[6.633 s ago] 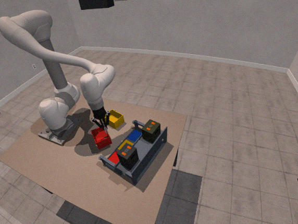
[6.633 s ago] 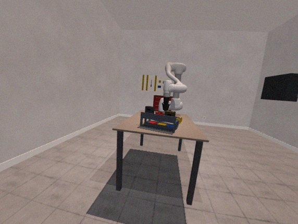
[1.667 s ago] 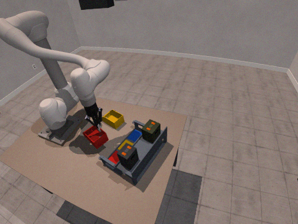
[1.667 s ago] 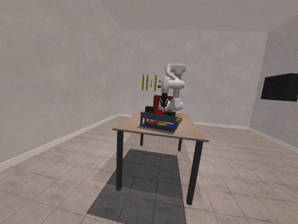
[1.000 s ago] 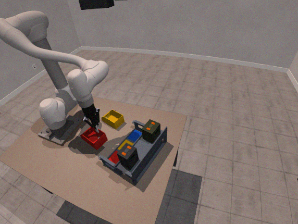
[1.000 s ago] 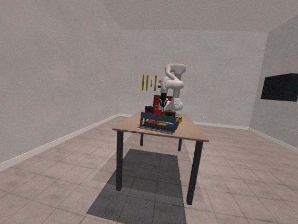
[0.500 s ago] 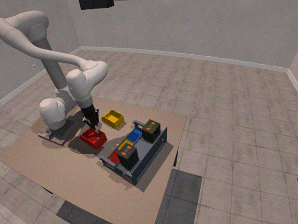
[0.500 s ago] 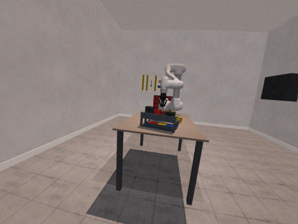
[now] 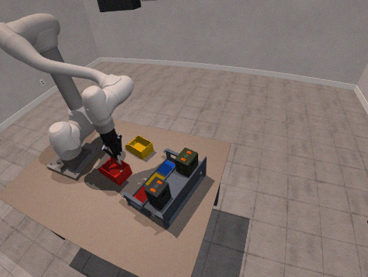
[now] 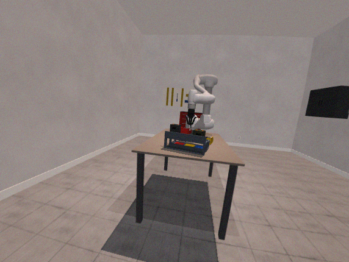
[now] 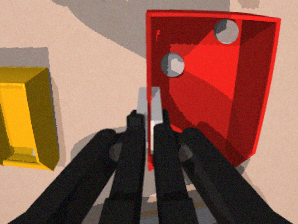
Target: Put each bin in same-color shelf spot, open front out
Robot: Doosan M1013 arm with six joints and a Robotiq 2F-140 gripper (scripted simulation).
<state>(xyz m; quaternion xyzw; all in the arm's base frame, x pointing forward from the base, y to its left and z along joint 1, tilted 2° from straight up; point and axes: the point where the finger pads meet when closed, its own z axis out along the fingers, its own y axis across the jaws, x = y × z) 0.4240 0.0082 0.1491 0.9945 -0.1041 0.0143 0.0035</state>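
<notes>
Now: the red bin 10 mm behind my hand, 50 mm to the right of it and 40 mm below it. From my hand the other things lie so: yellow bin (30 mm behind, 220 mm to the left, 120 mm below); grey shelf (340 mm ahead, 60 mm below).
</notes>
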